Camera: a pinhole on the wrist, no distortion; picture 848 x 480 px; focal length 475.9 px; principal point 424.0 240.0 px. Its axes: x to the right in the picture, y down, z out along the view. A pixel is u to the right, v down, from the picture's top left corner.
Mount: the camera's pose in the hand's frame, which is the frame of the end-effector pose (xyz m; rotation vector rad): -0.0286 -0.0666 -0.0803 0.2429 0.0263 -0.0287
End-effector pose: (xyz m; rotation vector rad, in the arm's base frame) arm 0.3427 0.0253 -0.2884 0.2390 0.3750 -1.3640
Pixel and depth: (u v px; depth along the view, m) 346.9 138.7 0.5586
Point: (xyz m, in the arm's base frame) 0.0705 -0.1018 0.1705
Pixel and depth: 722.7 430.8 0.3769
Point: 0.4000 -0.2974 -0.0865
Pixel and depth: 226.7 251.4 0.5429
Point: 0.1845 0.0349 0.2342
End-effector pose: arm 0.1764 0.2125 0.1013 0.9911 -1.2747 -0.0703
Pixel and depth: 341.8 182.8 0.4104
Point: -0.0091 -0.0428 -0.1189
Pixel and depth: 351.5 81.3 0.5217
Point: -0.0083 -0.1717 -0.2256
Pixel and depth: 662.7 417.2 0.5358
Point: -0.1209 -0.2113 0.2711
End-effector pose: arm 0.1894 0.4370 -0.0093 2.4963 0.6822 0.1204
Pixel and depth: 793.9 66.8 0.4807
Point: 0.4056 0.7112 -0.5016
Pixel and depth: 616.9 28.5 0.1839
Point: 0.1618 0.5627 -0.1779
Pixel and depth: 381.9 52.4 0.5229
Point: 0.0384 0.5032 -0.5331
